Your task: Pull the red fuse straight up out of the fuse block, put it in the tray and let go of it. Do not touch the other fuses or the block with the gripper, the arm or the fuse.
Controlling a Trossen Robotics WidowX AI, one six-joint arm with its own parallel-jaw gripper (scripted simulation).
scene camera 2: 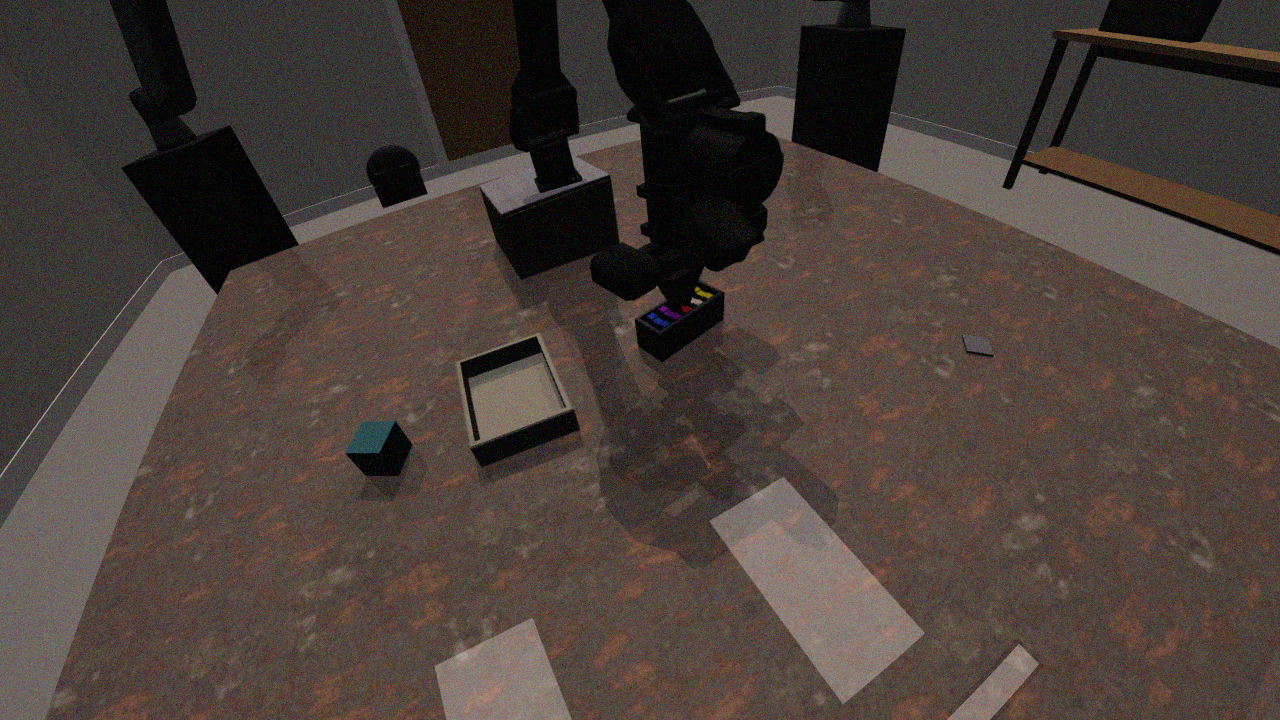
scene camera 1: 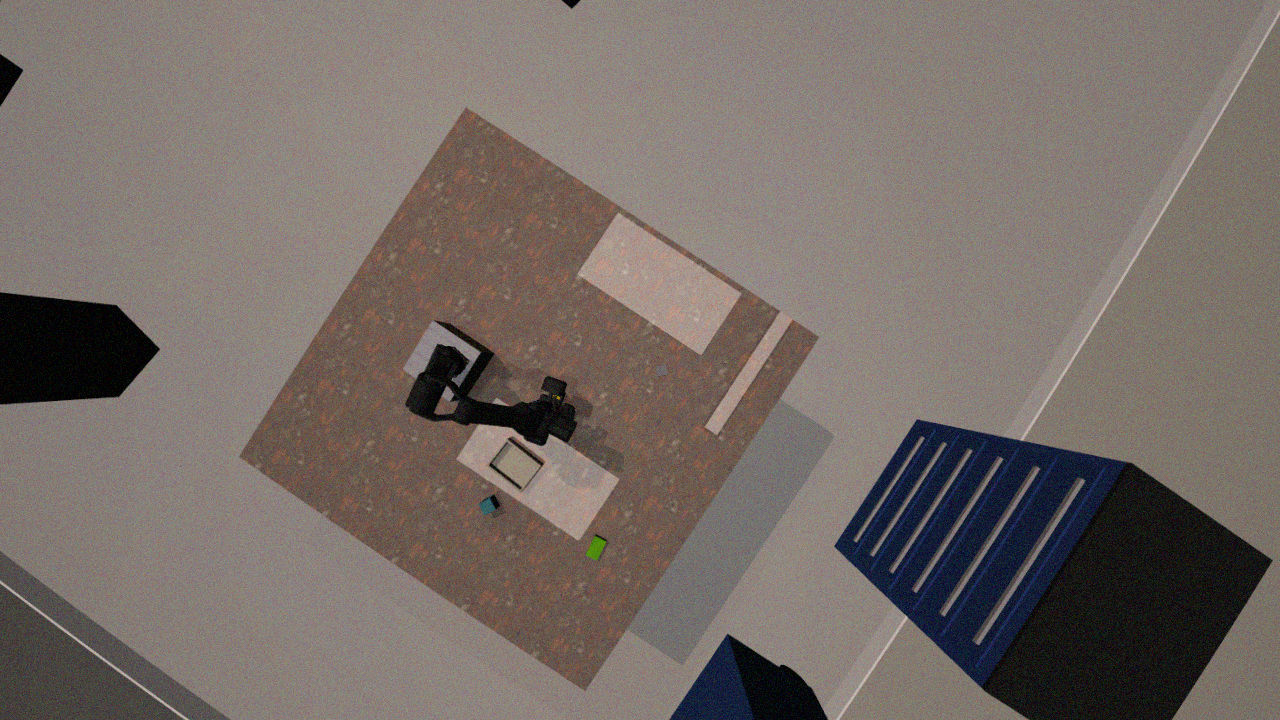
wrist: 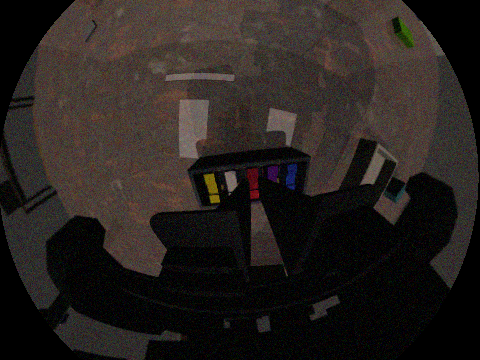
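My gripper [scene camera 2: 680,308] is there to see, and it's the same gripper [scene camera 1: 551,407] again here, and the gripper [wrist: 252,182] once more. There's a tray [scene camera 1: 513,463] that I can see too.
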